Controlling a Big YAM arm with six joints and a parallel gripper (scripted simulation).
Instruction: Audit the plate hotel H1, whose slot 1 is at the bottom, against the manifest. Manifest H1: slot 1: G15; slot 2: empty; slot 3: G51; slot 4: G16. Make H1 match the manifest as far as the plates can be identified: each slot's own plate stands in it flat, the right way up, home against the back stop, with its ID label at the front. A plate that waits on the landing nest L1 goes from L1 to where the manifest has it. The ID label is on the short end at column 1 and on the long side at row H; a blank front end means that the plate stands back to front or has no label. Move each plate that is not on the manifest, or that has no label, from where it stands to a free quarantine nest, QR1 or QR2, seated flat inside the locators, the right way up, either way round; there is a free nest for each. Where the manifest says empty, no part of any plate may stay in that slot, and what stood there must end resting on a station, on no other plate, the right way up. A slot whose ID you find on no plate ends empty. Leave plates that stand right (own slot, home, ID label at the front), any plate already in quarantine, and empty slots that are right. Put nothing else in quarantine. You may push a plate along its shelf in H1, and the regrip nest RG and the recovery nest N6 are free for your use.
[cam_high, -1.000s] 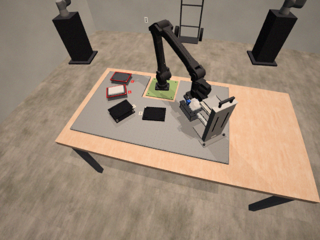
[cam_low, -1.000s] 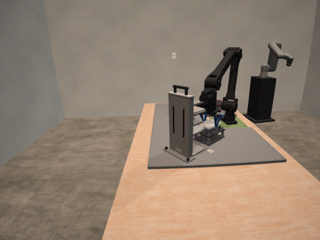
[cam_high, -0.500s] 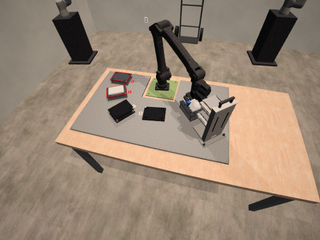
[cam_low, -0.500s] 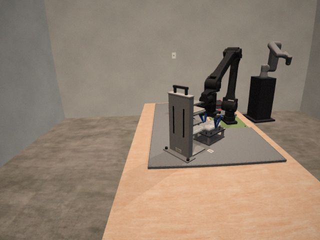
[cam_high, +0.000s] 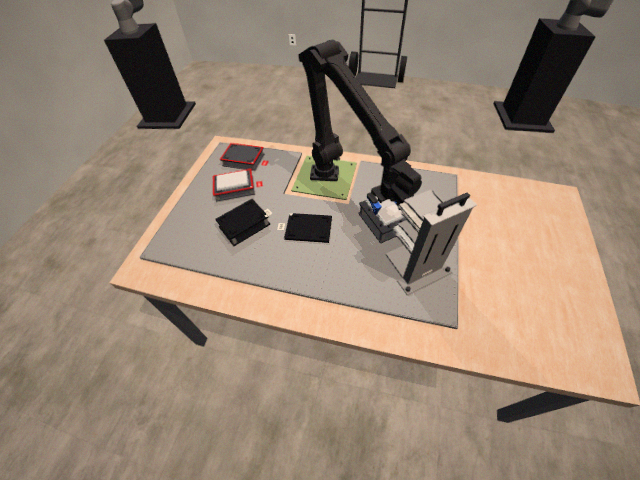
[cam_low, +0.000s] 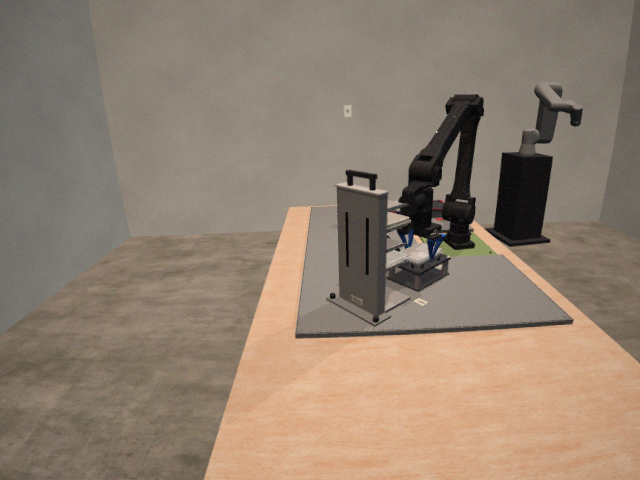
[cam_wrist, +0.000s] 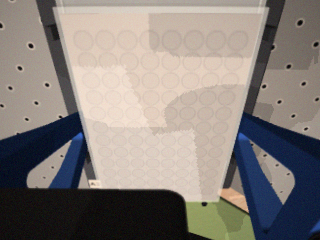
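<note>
The dark raised RG nest lies 20 mm below my hand. Also, from my hand: black N6 nest: 280 mm to the right, 70 mm below, 50 mm ahead; then white plate labelled G51: 150 mm ahead, 140 mm above, 90 mm to the left; then H1 tag: 150 mm to the left, 80 mm below, 50 mm ahead.
</note>
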